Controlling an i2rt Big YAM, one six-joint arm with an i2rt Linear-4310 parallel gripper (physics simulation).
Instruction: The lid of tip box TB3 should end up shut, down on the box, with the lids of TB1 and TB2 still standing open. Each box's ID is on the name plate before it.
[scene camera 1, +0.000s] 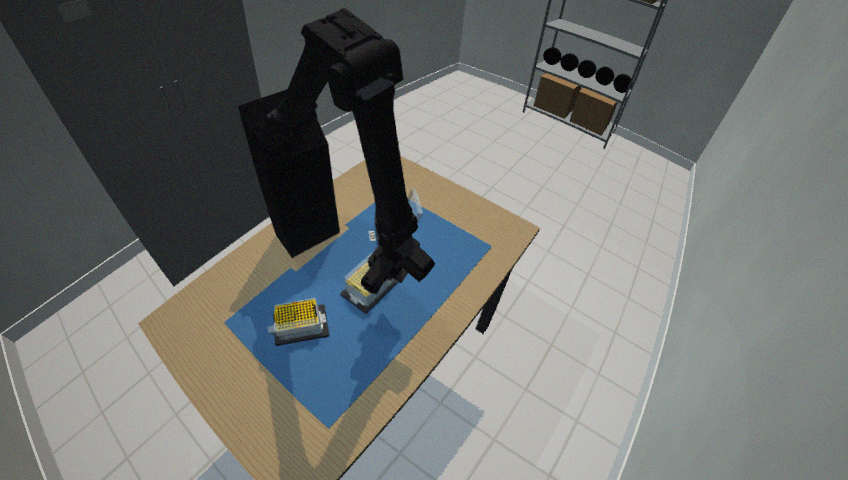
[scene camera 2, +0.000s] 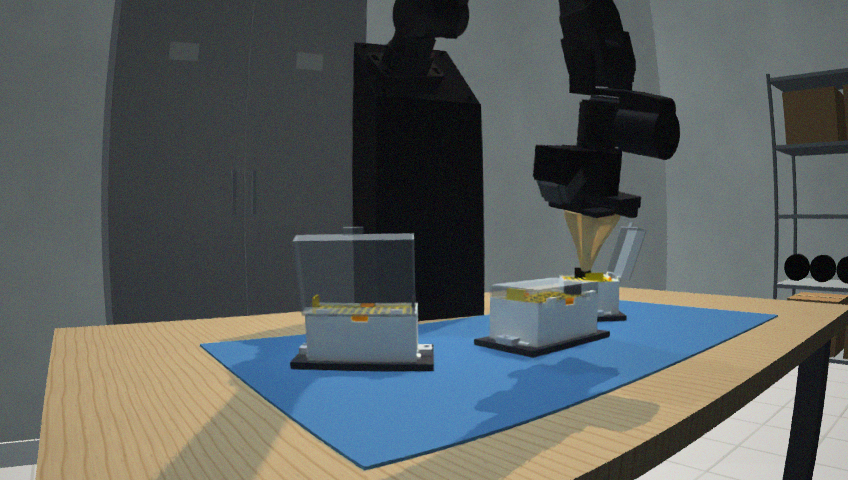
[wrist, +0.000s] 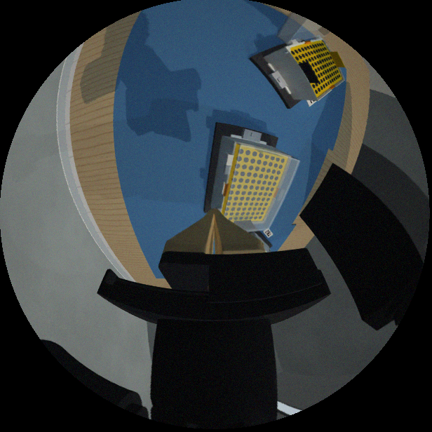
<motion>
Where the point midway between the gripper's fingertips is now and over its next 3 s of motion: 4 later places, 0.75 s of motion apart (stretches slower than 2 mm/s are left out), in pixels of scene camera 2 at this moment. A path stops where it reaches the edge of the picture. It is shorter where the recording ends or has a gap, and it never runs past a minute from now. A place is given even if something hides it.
My gripper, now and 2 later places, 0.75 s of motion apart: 585, 270; 567, 269; 577, 227
</motion>
